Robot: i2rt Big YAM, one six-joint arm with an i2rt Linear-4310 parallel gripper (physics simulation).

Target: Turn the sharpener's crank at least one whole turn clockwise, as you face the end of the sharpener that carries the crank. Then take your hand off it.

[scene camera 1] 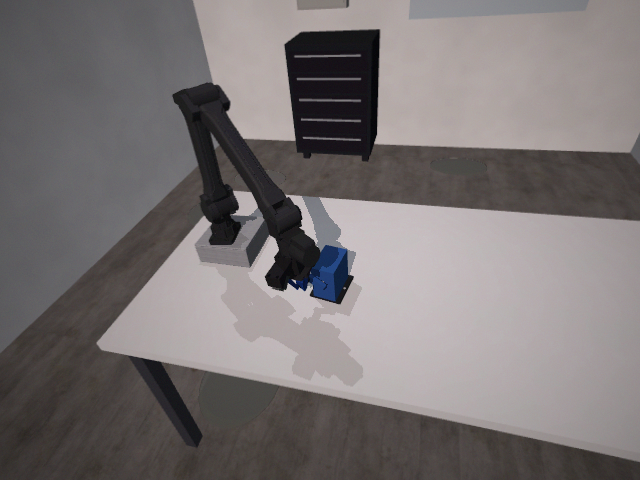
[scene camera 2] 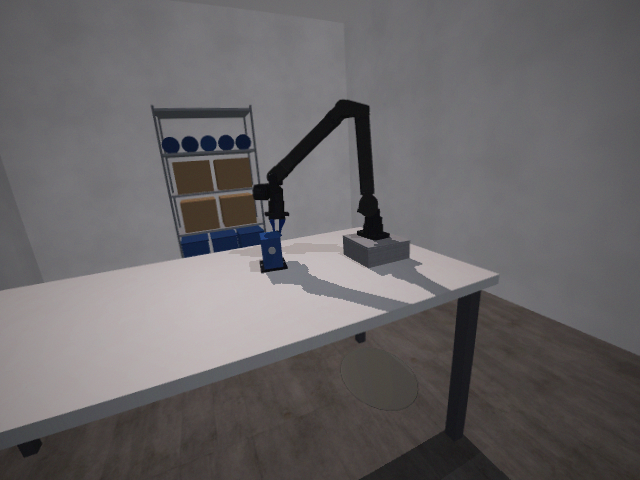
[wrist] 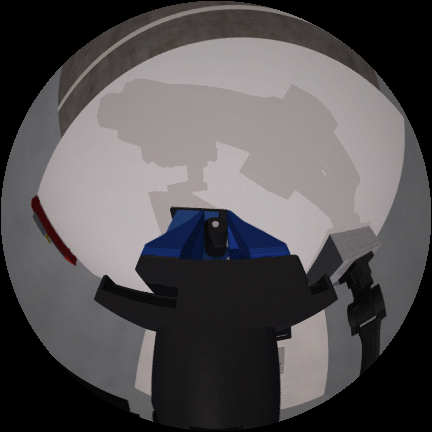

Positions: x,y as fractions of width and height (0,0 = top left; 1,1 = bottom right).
Observation:
In view: my gripper (wrist: 0.50,0.50) and a black crank handle (wrist: 0.50,0.55).

